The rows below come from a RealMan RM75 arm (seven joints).
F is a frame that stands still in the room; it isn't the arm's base.
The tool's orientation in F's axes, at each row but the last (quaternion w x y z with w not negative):
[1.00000, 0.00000, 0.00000, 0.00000]
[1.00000, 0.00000, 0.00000, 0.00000]
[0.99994, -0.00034, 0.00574, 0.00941]
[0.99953, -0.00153, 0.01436, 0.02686]
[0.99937, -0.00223, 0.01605, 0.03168]
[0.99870, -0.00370, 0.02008, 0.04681]
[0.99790, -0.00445, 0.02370, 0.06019]
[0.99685, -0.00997, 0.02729, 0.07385]
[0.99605, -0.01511, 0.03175, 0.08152]
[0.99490, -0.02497, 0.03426, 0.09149]
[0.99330, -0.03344, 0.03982, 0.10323]
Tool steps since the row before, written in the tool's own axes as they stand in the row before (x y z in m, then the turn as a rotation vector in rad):
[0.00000, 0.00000, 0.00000, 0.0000, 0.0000, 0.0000]
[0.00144, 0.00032, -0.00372, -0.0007, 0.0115, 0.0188]
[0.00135, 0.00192, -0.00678, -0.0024, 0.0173, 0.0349]
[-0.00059, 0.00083, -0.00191, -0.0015, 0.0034, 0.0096]
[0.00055, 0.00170, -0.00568, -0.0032, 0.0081, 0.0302]
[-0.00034, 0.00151, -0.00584, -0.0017, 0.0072, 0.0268]
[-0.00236, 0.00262, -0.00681, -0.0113, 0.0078, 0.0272]
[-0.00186, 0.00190, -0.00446, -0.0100, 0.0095, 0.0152]
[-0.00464, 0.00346, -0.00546, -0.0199, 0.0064, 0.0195]
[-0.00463, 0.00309, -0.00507, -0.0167, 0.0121, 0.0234]
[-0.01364, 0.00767, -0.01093, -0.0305, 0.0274, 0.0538]
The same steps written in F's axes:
[0.00000, 0.00000, 0.00000, 0.0000, 0.0000, 0.0000]
[0.00144, 0.00032, -0.00372, -0.0007, 0.0115, 0.0188]
[0.00124, 0.00194, -0.00680, -0.0023, 0.0173, 0.0349]
[-0.00069, 0.00079, -0.00189, -0.0014, 0.0034, 0.0096]
[0.00026, 0.00170, -0.00570, -0.0027, 0.0080, 0.0303]
[-0.00071, 0.00142, -0.00583, -0.0013, 0.0073, 0.0268]
[-0.00297, 0.00224, -0.00670, -0.0109, 0.0067, 0.0277]
[-0.00235, 0.00150, -0.00438, -0.0105, 0.0083, 0.0156]
[-0.00547, 0.00247, -0.00523, -0.0195, 0.0038, 0.0206]
[-0.00543, 0.00192, -0.00485, -0.0171, 0.0102, 0.0240]
[-0.01569, 0.00391, -0.01014, -0.0316, 0.0246, 0.0545]

